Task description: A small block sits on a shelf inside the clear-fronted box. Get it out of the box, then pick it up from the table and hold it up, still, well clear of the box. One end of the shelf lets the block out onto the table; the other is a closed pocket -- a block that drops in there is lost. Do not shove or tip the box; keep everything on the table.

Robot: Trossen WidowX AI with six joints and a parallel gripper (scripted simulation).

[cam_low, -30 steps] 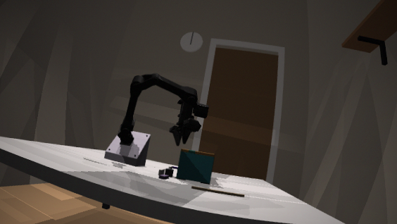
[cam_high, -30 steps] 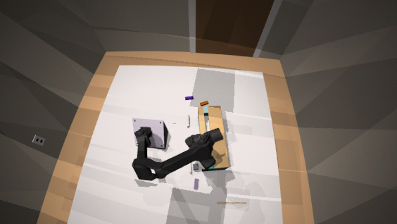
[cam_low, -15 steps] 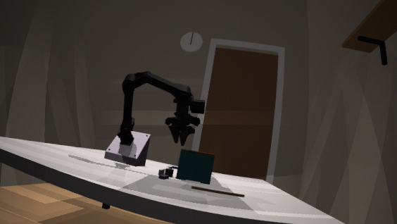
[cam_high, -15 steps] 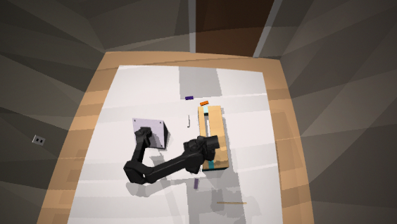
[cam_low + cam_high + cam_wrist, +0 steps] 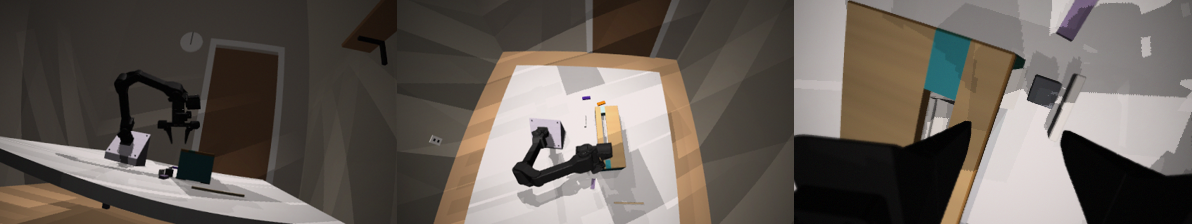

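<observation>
My gripper tip is 20 mm past the dark grey block, 20 mm to the left of it and 130 mm above it. Also, from my gripper tip: thin wooden stick 200 mm ahead, 230 mm to the right, 140 mm below; then box 40 mm ahead, 150 mm to the left, 90 mm below; then light purple block 10 mm behind, 120 mm to the right, 140 mm below.
</observation>
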